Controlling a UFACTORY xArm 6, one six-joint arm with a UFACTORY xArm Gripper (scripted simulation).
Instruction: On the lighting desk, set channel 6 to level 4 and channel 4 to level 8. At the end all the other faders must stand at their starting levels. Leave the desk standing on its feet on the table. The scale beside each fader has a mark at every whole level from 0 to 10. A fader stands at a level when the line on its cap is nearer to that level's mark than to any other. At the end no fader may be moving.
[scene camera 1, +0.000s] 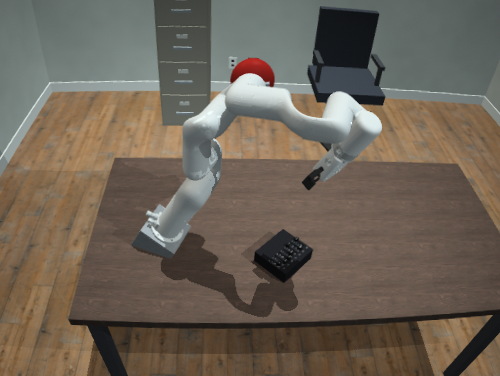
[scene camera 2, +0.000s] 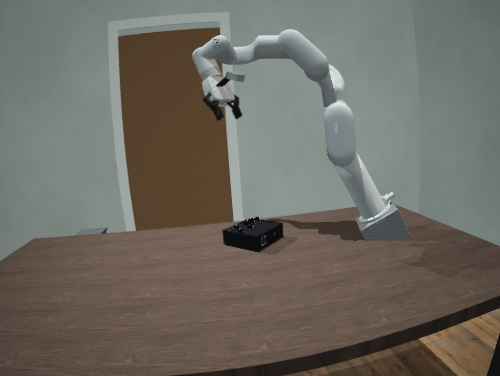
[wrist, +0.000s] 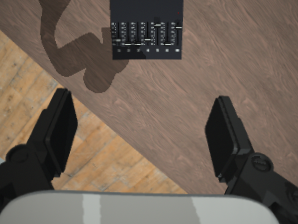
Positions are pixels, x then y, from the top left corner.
Labels:
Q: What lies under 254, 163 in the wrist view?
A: My gripper.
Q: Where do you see my gripper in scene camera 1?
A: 315, 179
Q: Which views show my gripper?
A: Scene camera 1, scene camera 2 and the wrist view: all of them.

